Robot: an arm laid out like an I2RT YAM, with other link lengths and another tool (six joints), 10 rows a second.
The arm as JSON. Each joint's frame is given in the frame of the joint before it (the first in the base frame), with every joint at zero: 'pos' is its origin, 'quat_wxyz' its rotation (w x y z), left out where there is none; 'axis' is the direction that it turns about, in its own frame. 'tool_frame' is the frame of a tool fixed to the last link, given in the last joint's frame.
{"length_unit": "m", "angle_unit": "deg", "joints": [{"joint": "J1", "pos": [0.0, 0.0, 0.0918], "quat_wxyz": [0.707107, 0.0, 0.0, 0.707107], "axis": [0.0, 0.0, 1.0]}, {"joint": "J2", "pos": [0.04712, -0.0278, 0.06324], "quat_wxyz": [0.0, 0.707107, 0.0, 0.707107], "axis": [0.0, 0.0, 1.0]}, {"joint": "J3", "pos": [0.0, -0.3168, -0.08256], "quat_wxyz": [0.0, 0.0, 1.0, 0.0], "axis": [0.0, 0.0, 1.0]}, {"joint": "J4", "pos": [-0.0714, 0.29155, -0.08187], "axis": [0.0, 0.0, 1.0]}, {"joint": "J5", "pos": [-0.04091, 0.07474, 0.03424], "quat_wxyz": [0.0, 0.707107, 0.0, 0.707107], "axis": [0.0, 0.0, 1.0]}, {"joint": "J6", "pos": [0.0, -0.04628, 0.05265], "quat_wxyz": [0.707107, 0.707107, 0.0, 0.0], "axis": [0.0, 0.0, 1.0]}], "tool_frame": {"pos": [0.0, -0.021, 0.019], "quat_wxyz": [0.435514, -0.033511, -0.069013, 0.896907]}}
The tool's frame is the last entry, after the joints.
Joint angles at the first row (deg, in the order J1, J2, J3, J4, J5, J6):
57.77, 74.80, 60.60, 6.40, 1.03, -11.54
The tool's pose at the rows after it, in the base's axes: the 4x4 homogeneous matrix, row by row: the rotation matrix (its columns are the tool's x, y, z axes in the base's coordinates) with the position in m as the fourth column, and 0 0 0 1 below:
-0.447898, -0.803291, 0.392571, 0.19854; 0.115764, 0.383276, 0.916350, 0.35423; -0.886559, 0.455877, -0.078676, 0.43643; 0, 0, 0, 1
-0.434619, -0.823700, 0.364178, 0.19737; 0.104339, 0.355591, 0.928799, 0.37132; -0.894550, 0.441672, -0.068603, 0.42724; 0, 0, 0, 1
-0.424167, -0.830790, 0.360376, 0.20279; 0.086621, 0.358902, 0.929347, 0.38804; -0.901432, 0.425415, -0.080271, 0.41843; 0, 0, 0, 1
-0.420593, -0.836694, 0.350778, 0.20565; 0.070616, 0.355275, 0.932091, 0.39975; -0.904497, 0.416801, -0.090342, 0.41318; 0, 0, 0, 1
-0.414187, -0.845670, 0.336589, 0.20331; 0.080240, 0.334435, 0.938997, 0.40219; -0.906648, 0.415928, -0.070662, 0.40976; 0, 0, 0, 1
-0.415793, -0.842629, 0.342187, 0.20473; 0.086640, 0.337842, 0.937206, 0.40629; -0.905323, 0.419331, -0.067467, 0.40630; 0, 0, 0, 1
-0.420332, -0.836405, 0.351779, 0.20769; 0.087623, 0.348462, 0.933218, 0.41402; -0.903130, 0.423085, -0.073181, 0.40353; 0, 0, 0, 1
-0.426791, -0.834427, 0.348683, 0.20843; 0.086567, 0.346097, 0.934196, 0.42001; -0.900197, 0.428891, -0.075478, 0.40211; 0, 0, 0, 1
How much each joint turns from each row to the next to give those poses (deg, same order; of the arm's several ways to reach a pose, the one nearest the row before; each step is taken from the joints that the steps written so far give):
0.53, 4.01, 1.12, 2.21, -1.63, -0.43
1.24, 2.83, 0.24, 3.29, -0.48, -0.91
0.50, 3.38, 1.54, 1.32, 0.36, -1.07
0.38, 2.28, 1.34, 0.43, -0.14, -0.63
0.33, 0.35, -0.86, 2.35, -0.59, 0.00
0.18, 0.90, 0.12, 0.93, 0.50, 0.31
0.28, 1.56, 1.17, 0.03, 0.86, 0.31
0.30, 1.07, 0.89, 0.00, 0.09, 0.37

